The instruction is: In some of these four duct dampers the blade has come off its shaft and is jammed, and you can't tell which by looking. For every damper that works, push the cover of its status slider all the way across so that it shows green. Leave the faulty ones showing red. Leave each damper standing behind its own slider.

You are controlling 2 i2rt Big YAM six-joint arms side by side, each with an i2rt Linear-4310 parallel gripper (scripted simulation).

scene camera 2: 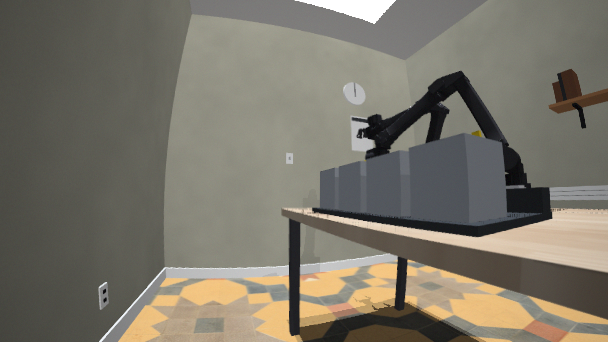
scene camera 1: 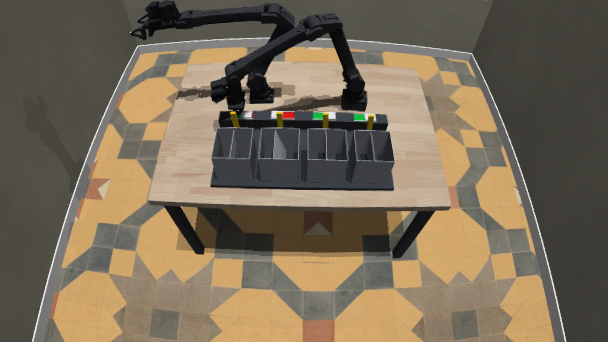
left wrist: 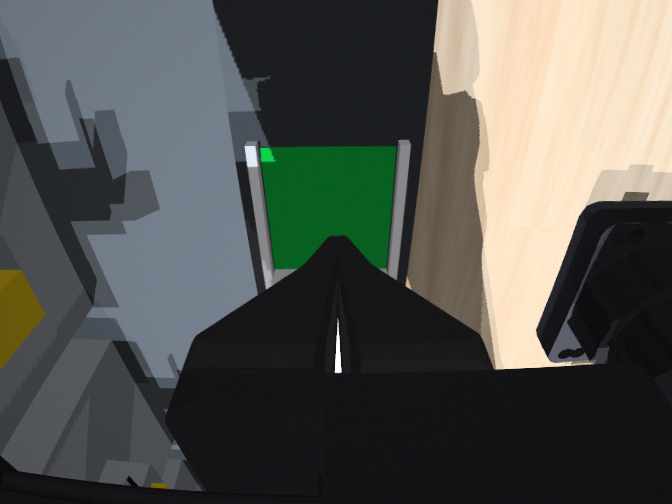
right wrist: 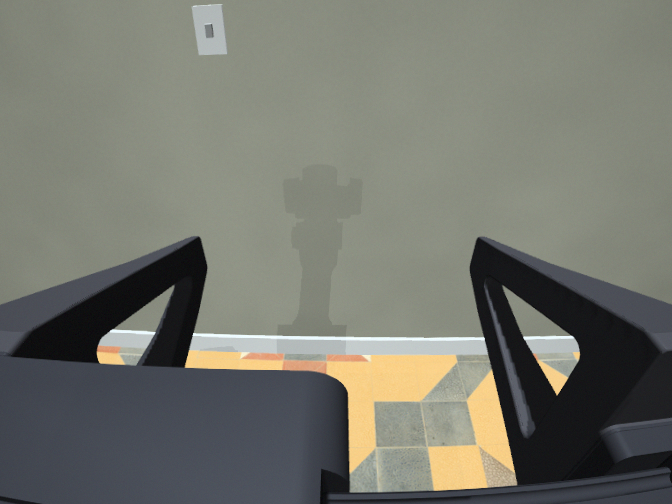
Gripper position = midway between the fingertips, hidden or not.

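Observation:
You'd find my left gripper [left wrist: 337, 251] here, along with my right gripper [right wrist: 338, 252], and there's a damper [scene camera 2: 461, 178] in the scene as well.

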